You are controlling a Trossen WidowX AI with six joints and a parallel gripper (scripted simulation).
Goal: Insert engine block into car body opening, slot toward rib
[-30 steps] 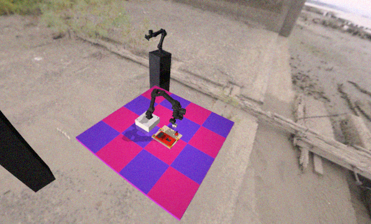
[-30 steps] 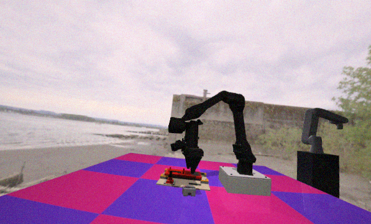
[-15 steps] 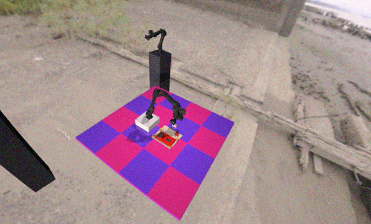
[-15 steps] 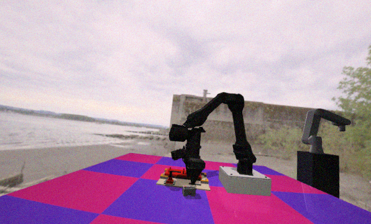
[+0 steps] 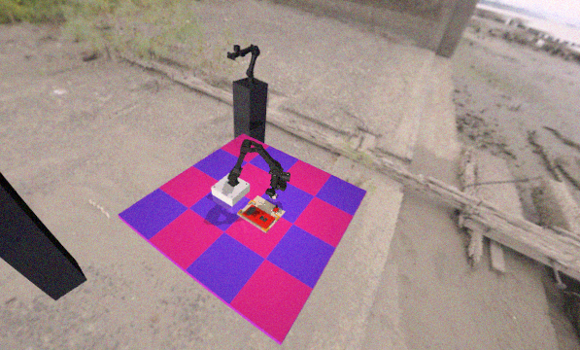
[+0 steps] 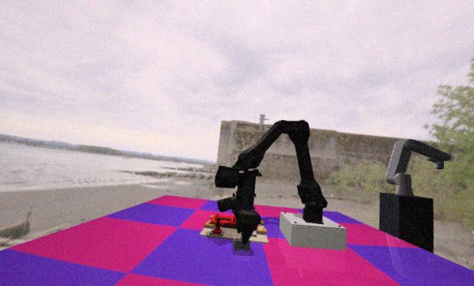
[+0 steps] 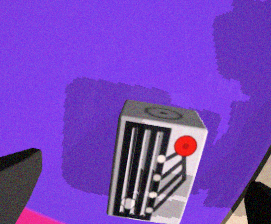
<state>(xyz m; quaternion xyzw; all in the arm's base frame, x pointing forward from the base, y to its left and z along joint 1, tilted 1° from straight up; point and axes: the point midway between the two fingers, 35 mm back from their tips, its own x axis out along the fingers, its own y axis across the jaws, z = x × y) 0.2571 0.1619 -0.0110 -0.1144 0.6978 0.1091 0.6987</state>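
The engine block is 2 cm below my gripper tip.
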